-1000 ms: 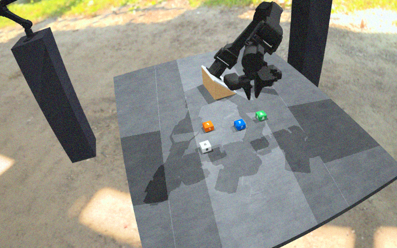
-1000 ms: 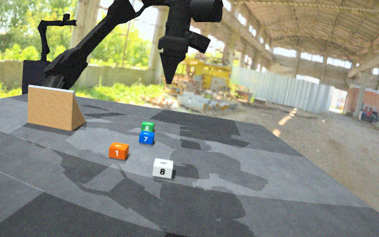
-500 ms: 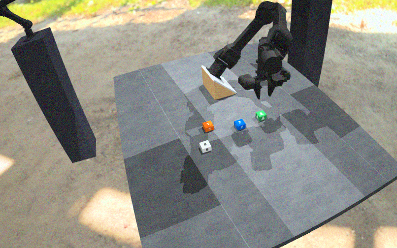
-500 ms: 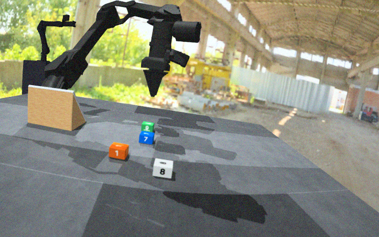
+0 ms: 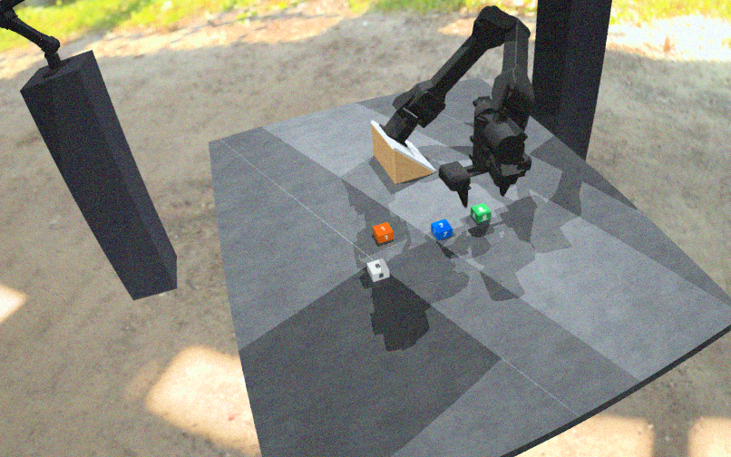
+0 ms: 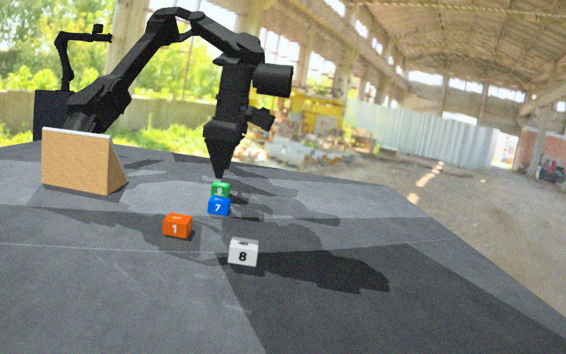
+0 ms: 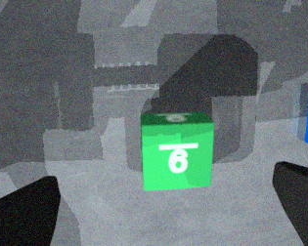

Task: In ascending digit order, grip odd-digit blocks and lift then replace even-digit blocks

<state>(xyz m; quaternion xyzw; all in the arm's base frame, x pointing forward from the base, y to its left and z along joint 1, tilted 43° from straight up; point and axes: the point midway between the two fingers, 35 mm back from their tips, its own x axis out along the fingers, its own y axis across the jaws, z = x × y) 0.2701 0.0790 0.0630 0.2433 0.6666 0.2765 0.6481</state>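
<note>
Now: the green block 1 cm to the right of my gripper tip and 3 cm below it. From my gripper tip the other things lie so: white block marked 8: 7 cm ahead, 26 cm to the right, 3 cm below; blue block marked 7: 2 cm ahead, 10 cm to the right, 3 cm below; orange block marked 1: 2 cm behind, 21 cm to the right, 3 cm below.
</note>
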